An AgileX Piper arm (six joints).
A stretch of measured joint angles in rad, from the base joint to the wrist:
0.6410 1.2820 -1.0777 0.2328 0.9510 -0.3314
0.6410 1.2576 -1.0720 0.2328 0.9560 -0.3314
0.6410 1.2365 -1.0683 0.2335 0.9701 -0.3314
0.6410 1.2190 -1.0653 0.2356 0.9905 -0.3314
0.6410 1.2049 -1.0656 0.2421 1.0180 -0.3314
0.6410 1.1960 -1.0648 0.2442 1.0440 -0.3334
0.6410 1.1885 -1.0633 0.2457 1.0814 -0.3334
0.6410 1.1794 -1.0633 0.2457 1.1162 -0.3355
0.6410 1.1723 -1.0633 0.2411 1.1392 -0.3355
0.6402 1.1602 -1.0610 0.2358 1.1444 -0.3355
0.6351 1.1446 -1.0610 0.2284 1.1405 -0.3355
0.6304 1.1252 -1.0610 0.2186 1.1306 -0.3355
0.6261 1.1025 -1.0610 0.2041 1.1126 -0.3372
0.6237 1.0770 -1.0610 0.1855 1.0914 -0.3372
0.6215 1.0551 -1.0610 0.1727 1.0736 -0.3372
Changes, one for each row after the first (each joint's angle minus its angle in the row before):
0.0000 -0.0244 0.0057 0.0000 0.0050 0.0000
0.0000 -0.0211 0.0037 0.0007 0.0141 0.0000
0.0000 -0.0175 0.0030 0.0021 0.0204 0.0000
0.0000 -0.0141 -0.0003 0.0065 0.0275 0.0000
0.0000 -0.0089 0.0008 0.0021 0.0260 -0.0020
0.0000 -0.0075 0.0015 0.0015 0.0374 0.0000
0.0000 -0.0091 0.0000 0.0000 0.0348 -0.0021
0.0000 -0.0071 0.0000 -0.0046 0.0230 0.0000
-0.0008 -0.0121 0.0023 -0.0053 0.0052 0.0000
-0.0051 -0.0156 0.0000 -0.0074 -0.0039 0.0000
-0.0047 -0.0194 0.0000 -0.0098 -0.0099 0.0000
-0.0043 -0.0227 0.0000 -0.0145 -0.0180 -0.0017
-0.0024 -0.0255 0.0000 -0.0186 -0.0212 0.0000
-0.0022 -0.0219 0.0000 -0.0128 -0.0178 0.0000

